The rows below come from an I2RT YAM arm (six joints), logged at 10 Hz.
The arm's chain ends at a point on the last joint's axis. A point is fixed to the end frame.
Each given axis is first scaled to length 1.
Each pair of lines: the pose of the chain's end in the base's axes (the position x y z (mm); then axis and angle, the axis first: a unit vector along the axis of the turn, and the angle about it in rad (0 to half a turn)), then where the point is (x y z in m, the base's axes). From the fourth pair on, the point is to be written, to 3 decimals.
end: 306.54, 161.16, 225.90, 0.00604, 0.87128, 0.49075, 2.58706
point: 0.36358 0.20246 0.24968
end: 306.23, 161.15, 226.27, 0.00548, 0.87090, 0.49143, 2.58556
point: 0.36320 0.20245 0.25022
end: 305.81, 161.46, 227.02, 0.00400, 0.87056, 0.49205, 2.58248
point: 0.36263 0.20282 0.25123
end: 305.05, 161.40, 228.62, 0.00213, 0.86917, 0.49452, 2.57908
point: 0.362 0.203 0.253
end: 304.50, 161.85, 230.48, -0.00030, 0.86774, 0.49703, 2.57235
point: 0.361 0.203 0.256
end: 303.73, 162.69, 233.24, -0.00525, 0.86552, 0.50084, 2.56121
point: 0.359 0.204 0.260
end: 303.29, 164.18, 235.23, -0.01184, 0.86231, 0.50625, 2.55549
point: 0.358 0.206 0.263
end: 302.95, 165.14, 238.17, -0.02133, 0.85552, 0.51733, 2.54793
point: 0.357 0.207 0.267
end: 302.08, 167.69, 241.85, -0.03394, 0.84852, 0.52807, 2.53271
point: 0.354 0.210 0.273
